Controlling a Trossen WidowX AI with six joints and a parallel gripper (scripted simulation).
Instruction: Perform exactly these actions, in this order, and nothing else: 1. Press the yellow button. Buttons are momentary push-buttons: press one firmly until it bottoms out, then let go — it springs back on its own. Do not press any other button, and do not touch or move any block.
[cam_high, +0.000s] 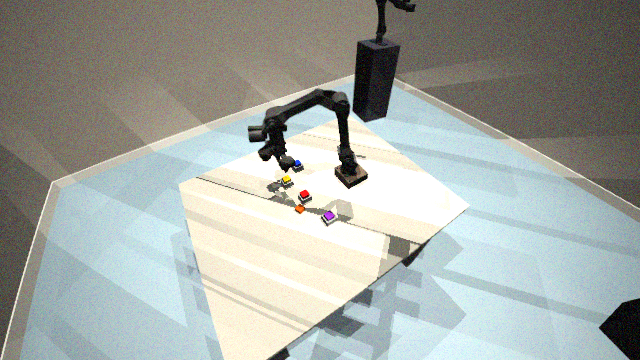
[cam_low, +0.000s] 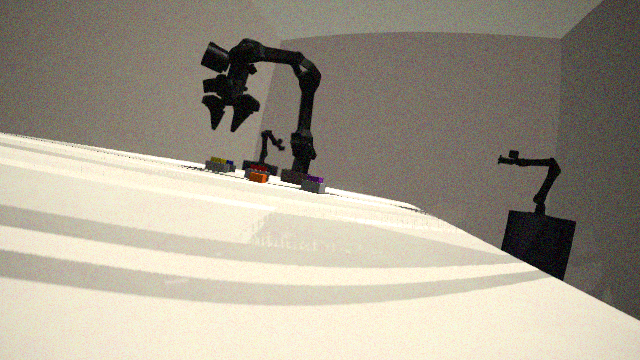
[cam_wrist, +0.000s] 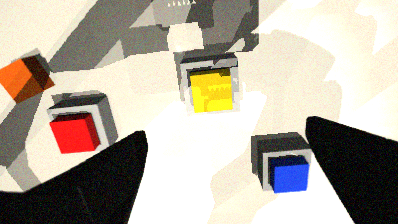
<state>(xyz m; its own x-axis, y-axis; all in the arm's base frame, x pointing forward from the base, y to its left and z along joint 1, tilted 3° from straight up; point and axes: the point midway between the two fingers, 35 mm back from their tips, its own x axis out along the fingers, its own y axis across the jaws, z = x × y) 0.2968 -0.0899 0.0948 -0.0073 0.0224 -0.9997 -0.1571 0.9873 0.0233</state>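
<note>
Now: gripper tip 1 cm past the yellow button and 8 cm above it. The rest, counted from my gripper tip: orange block (1 cm behind, 18 cm to the left, 11 cm below); then blue button (9 cm behind, 8 cm to the right, 8 cm below); then red button (5 cm behind, 12 cm to the left, 8 cm below).
</note>
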